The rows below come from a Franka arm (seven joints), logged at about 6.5 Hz.
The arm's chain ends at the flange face. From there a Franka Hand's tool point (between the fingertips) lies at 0.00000 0.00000 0.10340 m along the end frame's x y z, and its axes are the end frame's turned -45 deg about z.
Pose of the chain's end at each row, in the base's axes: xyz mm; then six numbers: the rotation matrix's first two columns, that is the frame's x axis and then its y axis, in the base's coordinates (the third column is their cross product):
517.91, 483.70, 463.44, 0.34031, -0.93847, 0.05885, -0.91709, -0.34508, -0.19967
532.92, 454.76, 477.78, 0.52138, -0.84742, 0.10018, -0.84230, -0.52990, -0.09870
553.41, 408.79, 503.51, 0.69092, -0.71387, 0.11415, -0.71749, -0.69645, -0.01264
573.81, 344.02, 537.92, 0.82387, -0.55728, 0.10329, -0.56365, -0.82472, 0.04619
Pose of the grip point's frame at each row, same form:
539.39, 485.15, 362.30, 0.88912, -0.41959, 0.18280, -0.40785, -0.90761, -0.09957
547.06, 451.36, 375.41, 0.96427, -0.22452, 0.14063, -0.22692, -0.97391, 0.00105
562.56, 401.22, 400.79, 0.99590, -0.01232, 0.08965, -0.01879, -0.99725, 0.07178
579.96, 334.07, 435.18, 0.98112, 0.18911, 0.04038, 0.18400, -0.97722, 0.10570

